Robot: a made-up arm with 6 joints. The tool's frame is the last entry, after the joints. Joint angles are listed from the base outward.
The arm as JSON. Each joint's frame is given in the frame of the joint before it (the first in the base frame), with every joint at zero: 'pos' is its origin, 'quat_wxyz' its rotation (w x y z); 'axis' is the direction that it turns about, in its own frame. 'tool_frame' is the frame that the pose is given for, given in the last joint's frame.
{
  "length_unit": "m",
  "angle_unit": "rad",
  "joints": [
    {
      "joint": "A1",
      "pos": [
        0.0,
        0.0,
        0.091
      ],
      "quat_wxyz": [
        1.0,
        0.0,
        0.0,
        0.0
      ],
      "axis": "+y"
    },
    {
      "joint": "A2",
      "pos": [
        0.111,
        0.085,
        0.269
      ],
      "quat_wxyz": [
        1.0,
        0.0,
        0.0,
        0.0
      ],
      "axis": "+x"
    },
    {
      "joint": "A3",
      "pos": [
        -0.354,
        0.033,
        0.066
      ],
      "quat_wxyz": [
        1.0,
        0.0,
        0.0,
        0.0
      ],
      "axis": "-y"
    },
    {
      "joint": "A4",
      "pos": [
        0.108,
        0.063,
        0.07
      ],
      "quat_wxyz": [
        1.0,
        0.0,
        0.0,
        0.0
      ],
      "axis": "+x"
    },
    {
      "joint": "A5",
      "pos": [
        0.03,
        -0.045,
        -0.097
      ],
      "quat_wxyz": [
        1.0,
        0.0,
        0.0,
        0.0
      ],
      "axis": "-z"
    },
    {
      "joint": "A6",
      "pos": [
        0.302,
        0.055,
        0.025
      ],
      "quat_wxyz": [
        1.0,
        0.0,
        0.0,
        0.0
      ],
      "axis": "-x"
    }
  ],
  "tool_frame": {
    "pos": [
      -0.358,
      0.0,
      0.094
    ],
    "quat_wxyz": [
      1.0,
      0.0,
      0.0,
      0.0
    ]
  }
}
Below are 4 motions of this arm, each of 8 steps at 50 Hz.
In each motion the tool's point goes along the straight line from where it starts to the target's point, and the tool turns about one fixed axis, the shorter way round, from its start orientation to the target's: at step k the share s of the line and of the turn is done. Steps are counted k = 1, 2, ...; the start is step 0. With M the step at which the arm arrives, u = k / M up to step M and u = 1 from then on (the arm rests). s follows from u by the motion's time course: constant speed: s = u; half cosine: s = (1 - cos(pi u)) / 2; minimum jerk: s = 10 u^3 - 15 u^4 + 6 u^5.
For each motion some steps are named. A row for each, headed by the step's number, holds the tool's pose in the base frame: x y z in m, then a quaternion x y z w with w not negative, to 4 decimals.
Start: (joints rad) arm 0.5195 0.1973 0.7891 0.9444 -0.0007 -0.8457
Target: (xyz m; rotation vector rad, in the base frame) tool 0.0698 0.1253 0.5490 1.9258 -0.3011 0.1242
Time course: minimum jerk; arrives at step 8
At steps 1, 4, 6, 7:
1: 0.0362 0.1256 0.5485 0.8182 -0.1304 0.0670 0.5559
4: 0.0527 0.1255 0.5488 0.8176 -0.1291 0.0599 0.5579
6: 0.0663 0.1253 0.5489 0.8171 -0.1280 0.0542 0.5595
7: 0.0693 0.1253 0.5490 0.8170 -0.1278 0.0529 0.5598

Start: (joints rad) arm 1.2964 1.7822 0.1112 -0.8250 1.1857 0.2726
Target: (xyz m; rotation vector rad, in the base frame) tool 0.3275 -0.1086 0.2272 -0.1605 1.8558 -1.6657
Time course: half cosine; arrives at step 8
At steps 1, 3, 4, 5, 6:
1: 0.3406 -0.0834 0.2474 -0.0710 0.7056 -0.5772 0.4049
3: 0.3369 -0.0905 0.2417 -0.0683 0.7061 -0.5934 0.3803
4: 0.3343 -0.0955 0.2377 -0.0663 0.7061 -0.6046 0.3627
5: 0.3317 -0.1005 0.2337 -0.0643 0.7058 -0.6155 0.3449
6: 0.3295 -0.1048 0.2303 -0.0625 0.7053 -0.6245 0.3297

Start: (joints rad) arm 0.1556 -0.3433 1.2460 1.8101 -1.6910 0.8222
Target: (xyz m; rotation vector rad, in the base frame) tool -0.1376 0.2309 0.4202 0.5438 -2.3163 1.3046
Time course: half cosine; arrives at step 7
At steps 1, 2, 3, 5, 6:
1: -0.1493 0.2332 0.4128 0.1733 -0.8486 0.4780 0.1458
2: -0.1476 0.2329 0.4139 0.1767 -0.8468 0.4770 0.1556
3: -0.1451 0.2324 0.4154 0.1815 -0.8440 0.4754 0.1697
5: -0.1399 0.2314 0.4187 0.1915 -0.8374 0.4716 0.1993
6: -0.1382 0.2310 0.4198 0.1947 -0.8350 0.4703 0.2090

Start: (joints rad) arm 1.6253 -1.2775 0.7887 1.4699 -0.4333 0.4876
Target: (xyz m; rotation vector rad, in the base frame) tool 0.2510 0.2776 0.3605 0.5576 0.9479 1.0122
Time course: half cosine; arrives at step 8
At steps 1, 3, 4, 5, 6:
1: 0.2477 0.2671 0.3545 0.2922 0.4321 0.4557 0.7213
3: 0.2486 0.2700 0.3562 0.2814 0.4318 0.4570 0.7249
4: 0.2493 0.2721 0.3574 0.2737 0.4317 0.4580 0.7273
5: 0.2499 0.2742 0.3586 0.2660 0.4315 0.4589 0.7297
6: 0.2505 0.2760 0.3596 0.2595 0.4312 0.4596 0.7317

